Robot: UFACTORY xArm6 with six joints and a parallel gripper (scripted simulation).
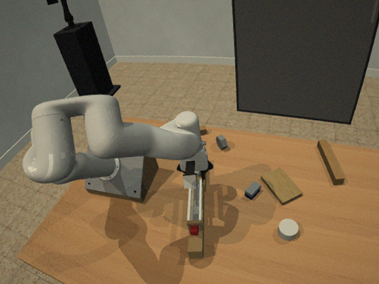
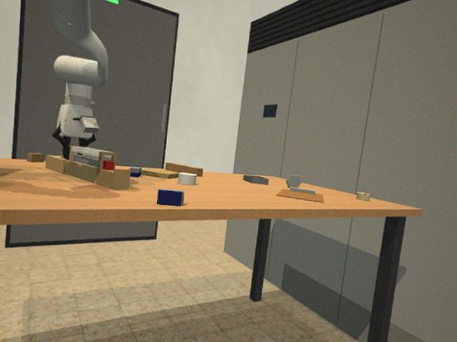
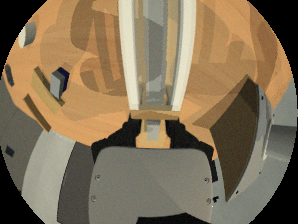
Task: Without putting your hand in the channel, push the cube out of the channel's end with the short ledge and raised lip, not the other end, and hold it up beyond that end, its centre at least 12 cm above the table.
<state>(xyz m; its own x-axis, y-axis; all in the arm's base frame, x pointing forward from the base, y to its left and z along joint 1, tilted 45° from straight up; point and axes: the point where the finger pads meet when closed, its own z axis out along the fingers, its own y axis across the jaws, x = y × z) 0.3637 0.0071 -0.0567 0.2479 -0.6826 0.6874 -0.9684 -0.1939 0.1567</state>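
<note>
Right now my hand is 5 cm short of the red cube, 22 cm to the left of it and 1 cm above it. Round my hand: grey hex block (4 cm ahead, 25 cm to the left, 4 cm below); blue-grey block (21 cm ahead, 1 cm to the left, 5 cm below); channel (3 cm ahead, 11 cm to the right, 1 cm below).
</note>
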